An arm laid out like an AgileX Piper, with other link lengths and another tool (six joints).
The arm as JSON. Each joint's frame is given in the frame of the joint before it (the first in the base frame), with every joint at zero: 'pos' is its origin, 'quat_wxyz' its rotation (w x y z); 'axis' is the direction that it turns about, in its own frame. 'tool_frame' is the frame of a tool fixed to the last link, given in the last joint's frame.
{
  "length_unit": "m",
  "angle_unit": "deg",
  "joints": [
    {
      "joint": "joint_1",
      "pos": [
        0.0,
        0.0,
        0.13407
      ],
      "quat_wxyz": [
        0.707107,
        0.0,
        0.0,
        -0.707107
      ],
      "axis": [
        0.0,
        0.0,
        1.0
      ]
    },
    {
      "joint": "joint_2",
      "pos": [
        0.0,
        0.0,
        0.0
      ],
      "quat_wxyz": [
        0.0,
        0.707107,
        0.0,
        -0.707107
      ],
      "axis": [
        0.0,
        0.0,
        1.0
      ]
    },
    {
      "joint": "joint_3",
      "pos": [
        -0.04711,
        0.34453,
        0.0
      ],
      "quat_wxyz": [
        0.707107,
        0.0,
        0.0,
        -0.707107
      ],
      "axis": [
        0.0,
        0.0,
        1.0
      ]
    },
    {
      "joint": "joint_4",
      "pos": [
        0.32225,
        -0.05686,
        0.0
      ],
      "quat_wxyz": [
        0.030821,
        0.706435,
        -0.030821,
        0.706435
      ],
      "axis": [
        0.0,
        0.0,
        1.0
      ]
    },
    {
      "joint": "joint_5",
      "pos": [
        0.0,
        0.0,
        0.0
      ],
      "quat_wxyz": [
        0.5,
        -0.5,
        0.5,
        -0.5
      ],
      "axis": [
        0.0,
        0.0,
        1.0
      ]
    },
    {
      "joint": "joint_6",
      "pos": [
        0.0,
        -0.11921,
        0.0
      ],
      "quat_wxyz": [
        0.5,
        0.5,
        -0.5,
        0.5
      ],
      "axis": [
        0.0,
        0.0,
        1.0
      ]
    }
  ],
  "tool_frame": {
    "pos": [
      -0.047,
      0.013,
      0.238
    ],
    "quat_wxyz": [
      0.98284,
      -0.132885,
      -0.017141,
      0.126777
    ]
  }
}
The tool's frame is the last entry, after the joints.
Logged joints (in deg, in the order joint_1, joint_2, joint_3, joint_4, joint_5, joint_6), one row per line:
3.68, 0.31, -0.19, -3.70, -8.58, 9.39
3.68, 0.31, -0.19, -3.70, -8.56, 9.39
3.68, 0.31, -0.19, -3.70, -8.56, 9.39
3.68, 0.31, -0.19, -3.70, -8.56, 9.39
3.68, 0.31, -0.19, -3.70, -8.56, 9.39
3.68, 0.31, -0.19, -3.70, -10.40, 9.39
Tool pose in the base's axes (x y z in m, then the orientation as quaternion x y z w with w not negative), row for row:
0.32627, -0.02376, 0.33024, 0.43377, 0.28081, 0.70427, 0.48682
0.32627, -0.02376, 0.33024, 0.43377, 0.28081, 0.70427, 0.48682
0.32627, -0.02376, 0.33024, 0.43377, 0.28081, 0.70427, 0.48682
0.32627, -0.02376, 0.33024, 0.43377, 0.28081, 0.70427, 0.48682
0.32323, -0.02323, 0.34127, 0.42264, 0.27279, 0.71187, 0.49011
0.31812, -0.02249, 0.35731, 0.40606, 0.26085, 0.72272, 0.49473
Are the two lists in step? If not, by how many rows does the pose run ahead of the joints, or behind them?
The pose runs 1 row ahead of the joints: the pose in row i belongs to the joints in row i + 1.
